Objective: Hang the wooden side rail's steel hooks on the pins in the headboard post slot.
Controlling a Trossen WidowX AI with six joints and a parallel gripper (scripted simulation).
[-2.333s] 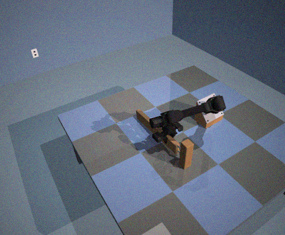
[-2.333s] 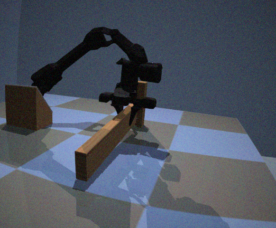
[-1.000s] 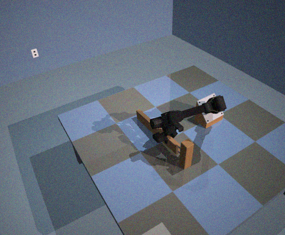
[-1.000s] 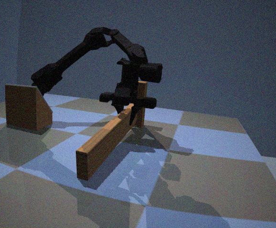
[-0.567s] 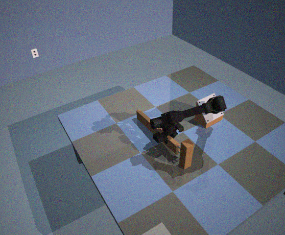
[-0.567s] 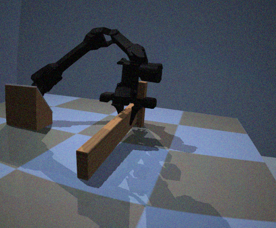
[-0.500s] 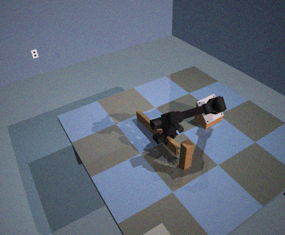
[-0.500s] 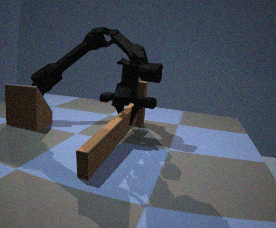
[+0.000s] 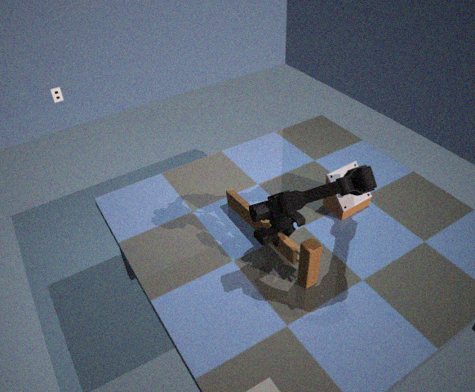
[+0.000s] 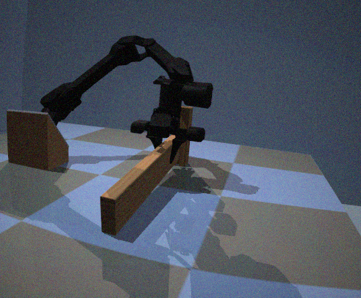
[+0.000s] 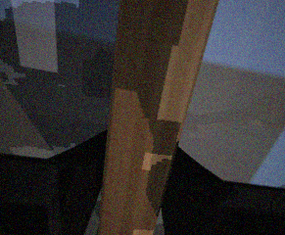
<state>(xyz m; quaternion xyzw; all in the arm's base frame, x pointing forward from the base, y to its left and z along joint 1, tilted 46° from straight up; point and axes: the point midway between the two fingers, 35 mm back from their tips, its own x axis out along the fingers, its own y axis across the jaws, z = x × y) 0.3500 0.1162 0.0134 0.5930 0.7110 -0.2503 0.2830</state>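
Right now the headboard post is 20 mm behind my gripper tip, 160 mm to the left of it and 40 mm above it.
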